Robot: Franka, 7 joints.
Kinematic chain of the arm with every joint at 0, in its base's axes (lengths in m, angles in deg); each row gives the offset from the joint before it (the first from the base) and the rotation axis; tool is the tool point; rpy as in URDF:
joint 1: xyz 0 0 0.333 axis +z
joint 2: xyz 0 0 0 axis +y
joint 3: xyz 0 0 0.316 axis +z
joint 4: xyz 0.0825 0 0 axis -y
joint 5: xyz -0.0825 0 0.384 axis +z
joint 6: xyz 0 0 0 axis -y
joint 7: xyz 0.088 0 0 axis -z
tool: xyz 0 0 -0.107 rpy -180 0 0
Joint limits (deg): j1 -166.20..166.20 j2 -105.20..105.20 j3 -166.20..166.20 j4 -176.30..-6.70 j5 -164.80..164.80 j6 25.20..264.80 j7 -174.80..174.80
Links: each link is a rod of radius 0.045 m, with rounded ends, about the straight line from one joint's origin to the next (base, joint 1, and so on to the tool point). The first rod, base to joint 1, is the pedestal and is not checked.
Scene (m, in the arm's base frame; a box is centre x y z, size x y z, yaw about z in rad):
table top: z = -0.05
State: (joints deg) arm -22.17 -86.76 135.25 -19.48 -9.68 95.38 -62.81
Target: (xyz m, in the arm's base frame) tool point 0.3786 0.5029 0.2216
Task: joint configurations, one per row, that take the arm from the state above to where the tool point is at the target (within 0.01 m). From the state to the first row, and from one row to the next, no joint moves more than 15 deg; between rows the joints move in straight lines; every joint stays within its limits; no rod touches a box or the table.
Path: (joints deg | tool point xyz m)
1: -35.24 -85.95 128.94 -34.09 -10.25 90.21 -62.81 | -0.4072 0.6507 0.1674
2: -48.32 -85.13 122.63 -48.69 -10.82 85.04 -62.81 | -0.1182 0.7193 0.1604
3: -61.39 -84.32 116.32 -63.30 -11.39 79.87 -62.81 | 0.1630 0.6635 0.1809
4: -74.47 -83.51 110.01 -77.90 -11.96 74.70 -62.81 | 0.3786 0.5029 0.2216

